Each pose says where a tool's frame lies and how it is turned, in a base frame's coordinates. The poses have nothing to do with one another.
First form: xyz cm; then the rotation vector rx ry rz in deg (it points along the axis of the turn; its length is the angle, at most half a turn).
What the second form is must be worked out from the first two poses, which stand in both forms.
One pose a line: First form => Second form
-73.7 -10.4 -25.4 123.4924 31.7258 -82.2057 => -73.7 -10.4 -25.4 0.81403 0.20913 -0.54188 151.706
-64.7 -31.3 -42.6 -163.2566 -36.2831 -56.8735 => -64.7 -31.3 -42.6 -0.92420 -0.20540 -0.32196 176.646
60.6 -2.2 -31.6 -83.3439 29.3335 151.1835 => 60.6 -2.2 -31.6 -0.47595 0.16752 0.86337 175.109
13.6 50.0 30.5 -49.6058 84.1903 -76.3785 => 13.6 50.0 30.5 -0.39996 0.67881 -0.61583 124.026
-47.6 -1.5 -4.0 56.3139 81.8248 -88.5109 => -47.6 -1.5 -4.0 0.42327 0.61502 -0.66527 133.044
